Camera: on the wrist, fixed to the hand. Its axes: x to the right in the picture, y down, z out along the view.
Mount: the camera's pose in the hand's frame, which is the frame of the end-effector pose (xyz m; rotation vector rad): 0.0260 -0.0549 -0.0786 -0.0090 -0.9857 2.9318
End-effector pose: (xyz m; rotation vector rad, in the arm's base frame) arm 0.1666 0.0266 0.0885 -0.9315 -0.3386 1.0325
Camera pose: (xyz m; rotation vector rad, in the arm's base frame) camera 0.2618 -0.0008 0.0814 0.0216 -0.3879 -2.1027
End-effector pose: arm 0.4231 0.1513 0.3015 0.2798 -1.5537 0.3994
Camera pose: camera 0.5167 0.1364 0.3311 1.5361 0.9080 -1.5704
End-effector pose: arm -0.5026 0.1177 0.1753 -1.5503 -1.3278 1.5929
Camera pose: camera -0.4462 0.1821 0.2257 0.6510 -0.9869 -1.0081
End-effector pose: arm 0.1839 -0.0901 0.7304 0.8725 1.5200 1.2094
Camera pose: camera 0.1031 -0.1011 0.6737 -2.0519 1.3017 -0.9731
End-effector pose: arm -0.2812 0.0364 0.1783 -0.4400 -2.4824 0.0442
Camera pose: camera -0.2721 -0.0126 0.2642 2.3483 -0.0991 -0.8984
